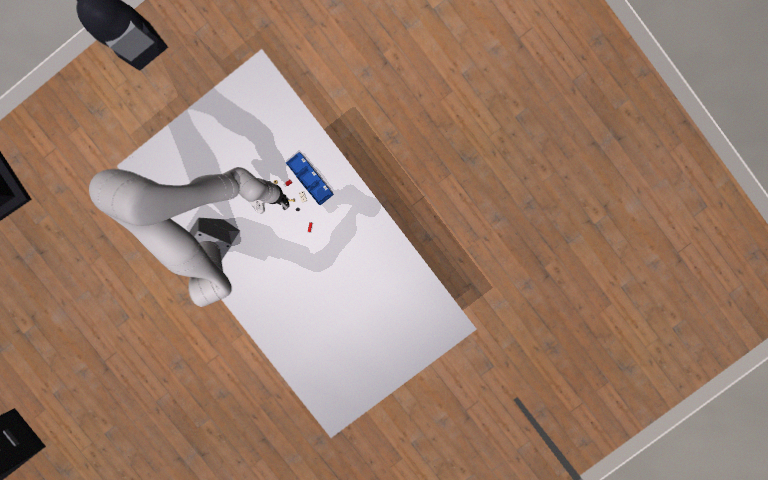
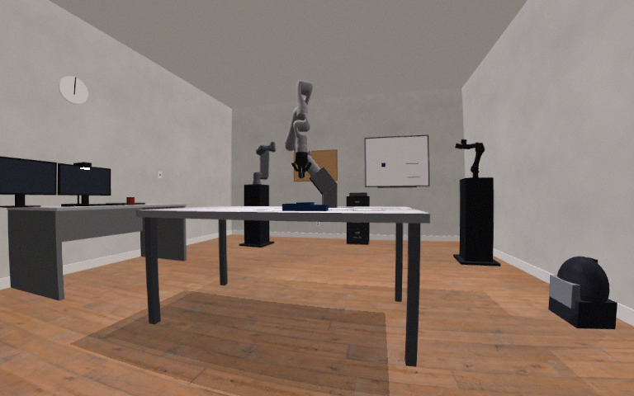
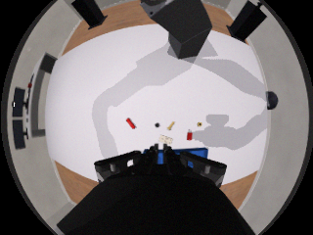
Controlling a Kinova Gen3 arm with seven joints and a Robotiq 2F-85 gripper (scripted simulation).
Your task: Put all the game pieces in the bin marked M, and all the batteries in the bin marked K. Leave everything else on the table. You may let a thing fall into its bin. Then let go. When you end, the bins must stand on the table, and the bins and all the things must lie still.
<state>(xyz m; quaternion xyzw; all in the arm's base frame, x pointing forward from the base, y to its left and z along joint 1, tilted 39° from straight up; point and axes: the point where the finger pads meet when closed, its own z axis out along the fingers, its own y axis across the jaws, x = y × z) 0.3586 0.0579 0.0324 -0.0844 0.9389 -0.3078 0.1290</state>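
Now: the bin 190 mm below my hand, 110 mm ahead of it and 70 mm to the left of it. Round my hand: red cylinder 210 mm below, 130 mm to the right, 20 mm behind; white tile 210 mm below, 30 mm ahead, 20 mm to the left; black piece 210 mm below, 30 mm behind, 20 mm to the right.
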